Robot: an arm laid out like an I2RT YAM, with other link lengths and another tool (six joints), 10 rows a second.
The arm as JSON. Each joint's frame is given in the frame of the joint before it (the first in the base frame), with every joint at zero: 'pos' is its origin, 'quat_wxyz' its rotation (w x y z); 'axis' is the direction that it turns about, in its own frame. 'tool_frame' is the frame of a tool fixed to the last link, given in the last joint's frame.
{
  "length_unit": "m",
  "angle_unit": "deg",
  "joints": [
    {
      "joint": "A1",
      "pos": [
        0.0,
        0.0,
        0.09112
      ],
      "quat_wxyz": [
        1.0,
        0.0,
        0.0,
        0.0
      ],
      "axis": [
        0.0,
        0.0,
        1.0
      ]
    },
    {
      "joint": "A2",
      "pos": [
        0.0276,
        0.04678,
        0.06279
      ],
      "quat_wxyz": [
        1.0,
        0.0,
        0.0,
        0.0
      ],
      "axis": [
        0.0,
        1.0,
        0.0
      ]
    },
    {
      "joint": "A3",
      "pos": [
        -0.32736,
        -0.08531,
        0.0
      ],
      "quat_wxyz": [
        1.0,
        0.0,
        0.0,
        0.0
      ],
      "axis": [
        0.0,
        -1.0,
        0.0
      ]
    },
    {
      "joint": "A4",
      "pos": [
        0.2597,
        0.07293,
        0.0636
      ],
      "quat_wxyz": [
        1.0,
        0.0,
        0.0,
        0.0
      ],
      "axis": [
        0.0,
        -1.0,
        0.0
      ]
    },
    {
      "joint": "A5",
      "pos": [
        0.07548,
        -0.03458,
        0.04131
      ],
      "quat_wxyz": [
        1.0,
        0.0,
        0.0,
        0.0
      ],
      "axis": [
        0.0,
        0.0,
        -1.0
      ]
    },
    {
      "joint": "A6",
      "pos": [
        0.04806,
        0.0,
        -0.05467
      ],
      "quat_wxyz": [
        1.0,
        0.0,
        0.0,
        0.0
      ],
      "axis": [
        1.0,
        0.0,
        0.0
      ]
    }
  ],
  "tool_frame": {
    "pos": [
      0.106,
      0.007,
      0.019
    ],
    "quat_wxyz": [
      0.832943,
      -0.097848,
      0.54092,
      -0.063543
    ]
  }
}
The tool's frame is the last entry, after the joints.
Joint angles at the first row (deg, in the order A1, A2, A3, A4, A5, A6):
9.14, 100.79, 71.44, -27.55, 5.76, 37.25
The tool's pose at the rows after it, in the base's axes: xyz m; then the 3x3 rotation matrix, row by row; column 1 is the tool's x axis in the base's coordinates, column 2 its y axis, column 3 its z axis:
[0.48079 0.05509 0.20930], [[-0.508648 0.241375 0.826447], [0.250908 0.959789 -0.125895], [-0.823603 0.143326 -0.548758]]
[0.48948 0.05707 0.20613], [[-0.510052 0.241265 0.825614], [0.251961 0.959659 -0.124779], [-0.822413 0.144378 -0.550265]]
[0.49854 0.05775 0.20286], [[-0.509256 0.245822 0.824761], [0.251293 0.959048 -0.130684], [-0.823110 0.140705 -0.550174]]
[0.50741 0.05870 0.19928], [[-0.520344 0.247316 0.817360], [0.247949 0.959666 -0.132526], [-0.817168 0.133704 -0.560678]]
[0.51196 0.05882 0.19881], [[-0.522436 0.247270 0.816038], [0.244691 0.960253 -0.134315], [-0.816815 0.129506 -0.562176]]
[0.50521 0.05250 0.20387], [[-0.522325 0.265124 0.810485], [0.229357 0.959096 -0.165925], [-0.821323 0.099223 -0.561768]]
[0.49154 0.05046 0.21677], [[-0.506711 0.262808 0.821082], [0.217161 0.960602 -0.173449], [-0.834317 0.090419 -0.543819]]
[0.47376 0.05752 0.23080], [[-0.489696 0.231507 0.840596], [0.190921 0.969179 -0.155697], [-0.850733 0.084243 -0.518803]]
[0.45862 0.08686 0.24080], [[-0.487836 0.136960 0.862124], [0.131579 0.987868 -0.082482], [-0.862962 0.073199 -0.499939]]
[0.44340 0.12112 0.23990], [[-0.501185 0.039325 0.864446], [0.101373 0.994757 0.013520], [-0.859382 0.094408 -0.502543]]
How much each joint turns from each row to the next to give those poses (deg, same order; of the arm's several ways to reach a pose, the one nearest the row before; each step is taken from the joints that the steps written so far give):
-0.07, 1.69, 0.83, 0.57, -0.07, 0.05
0.05, 1.68, 1.52, 0.08, -0.06, 0.08
0.02, 1.74, 1.59, 0.07, 0.32, 0.13
-0.05, 2.02, 2.36, -1.12, 0.05, -0.11
-0.03, 0.86, 1.16, -0.46, 0.13, -0.14
0.00, -1.16, -0.39, -1.33, 1.96, 0.01
0.31, -3.35, -2.21, -0.15, 0.99, -0.28
1.37, -4.16, -3.02, 0.41, 0.67, -0.87
3.79, -2.79, -1.77, 0.25, -0.02, -2.00
3.93, -1.43, -1.84, 0.75, -1.99, -0.72

